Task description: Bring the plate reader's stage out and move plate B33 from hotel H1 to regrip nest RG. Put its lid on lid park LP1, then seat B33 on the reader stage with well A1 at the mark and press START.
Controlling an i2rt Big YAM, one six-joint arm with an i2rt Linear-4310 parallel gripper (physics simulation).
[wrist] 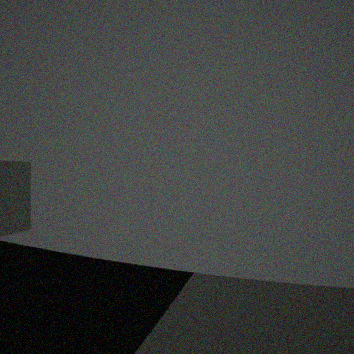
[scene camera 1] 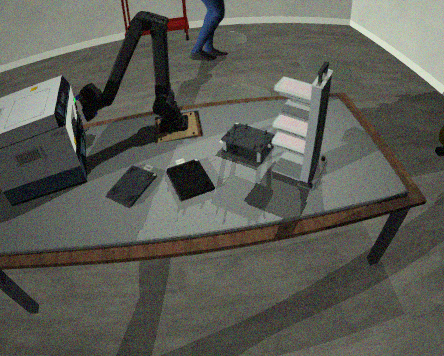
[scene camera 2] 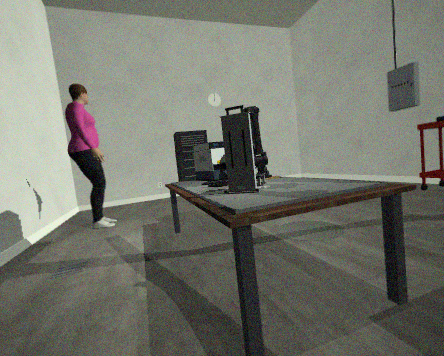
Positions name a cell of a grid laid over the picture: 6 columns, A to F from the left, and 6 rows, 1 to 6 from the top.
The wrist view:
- plate reader: D4
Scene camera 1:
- plate reader: A3
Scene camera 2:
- plate reader: C3
